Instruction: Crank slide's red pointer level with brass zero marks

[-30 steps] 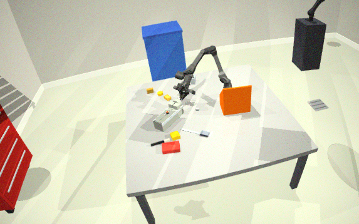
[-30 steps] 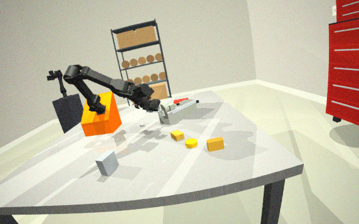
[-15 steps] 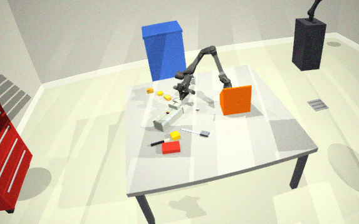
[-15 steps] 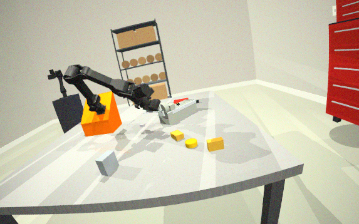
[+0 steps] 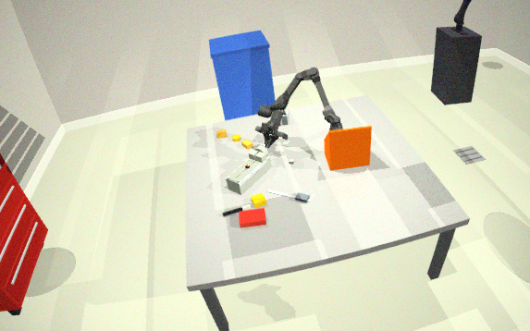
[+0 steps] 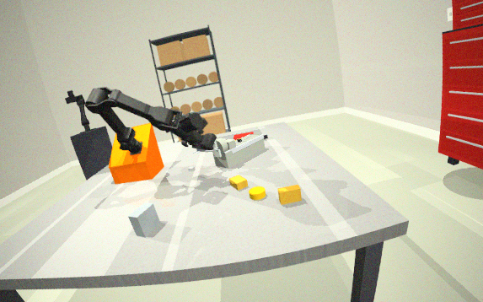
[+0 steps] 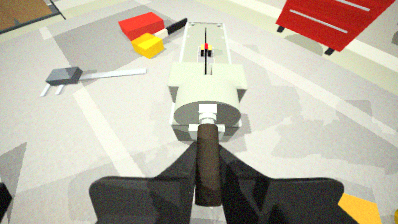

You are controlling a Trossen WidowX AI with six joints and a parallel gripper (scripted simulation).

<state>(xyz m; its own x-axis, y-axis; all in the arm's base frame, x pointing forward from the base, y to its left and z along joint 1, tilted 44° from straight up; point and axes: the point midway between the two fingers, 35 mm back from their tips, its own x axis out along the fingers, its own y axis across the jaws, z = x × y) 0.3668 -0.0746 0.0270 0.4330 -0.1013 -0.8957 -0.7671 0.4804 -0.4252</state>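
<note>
The red pointer lies 11 cm ahead of my gripper tip, 13 cm to the left of it and 1 cm below it. Also, from my gripper tip: dark brown crank handle (1 cm behind, 1 cm to the right, 2 cm above); yellow block (7 cm ahead, 32 cm to the left, 8 cm below); grey cube (15 cm behind, 40 cm to the right, 6 cm below).
</note>
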